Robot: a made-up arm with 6 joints.
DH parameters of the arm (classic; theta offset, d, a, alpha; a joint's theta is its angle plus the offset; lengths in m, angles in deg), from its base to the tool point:
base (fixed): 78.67 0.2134 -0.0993 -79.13
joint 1: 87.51 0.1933 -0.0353 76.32
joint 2: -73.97 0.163 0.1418 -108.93
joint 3: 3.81 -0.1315 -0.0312 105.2
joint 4: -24.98 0.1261 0.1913 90
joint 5: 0 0.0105 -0.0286 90
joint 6: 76.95 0 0.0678 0
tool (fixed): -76.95 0.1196 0 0
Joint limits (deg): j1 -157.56..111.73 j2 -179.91..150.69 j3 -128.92..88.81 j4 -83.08..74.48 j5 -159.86..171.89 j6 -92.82..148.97
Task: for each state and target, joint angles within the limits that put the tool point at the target. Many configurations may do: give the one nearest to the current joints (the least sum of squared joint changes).
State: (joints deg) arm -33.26 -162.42 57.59 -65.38 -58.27 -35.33
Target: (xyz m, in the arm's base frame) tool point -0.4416 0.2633 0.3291
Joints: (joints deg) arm -13.78 -166.66 68.05 -59.60 -70.26 -26.32
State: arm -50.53 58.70 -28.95 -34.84 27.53 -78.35
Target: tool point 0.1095 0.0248 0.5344
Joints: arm -88.12 62.23 -35.41 -25.92 -14.27 -84.65
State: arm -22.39 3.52 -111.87 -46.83 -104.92 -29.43
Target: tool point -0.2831 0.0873 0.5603
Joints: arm -1.31 -44.63 -94.30 -49.24 -116.38 -29.70
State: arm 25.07 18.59 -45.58 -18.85 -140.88 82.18
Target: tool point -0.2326 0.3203 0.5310
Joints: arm 10.51 -18.25 -74.11 -26.97 -118.32 80.26
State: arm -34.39 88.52 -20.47 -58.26 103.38 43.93
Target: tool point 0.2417 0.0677 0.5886
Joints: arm -49.80 62.82 -9.37 -64.11 123.25 37.54
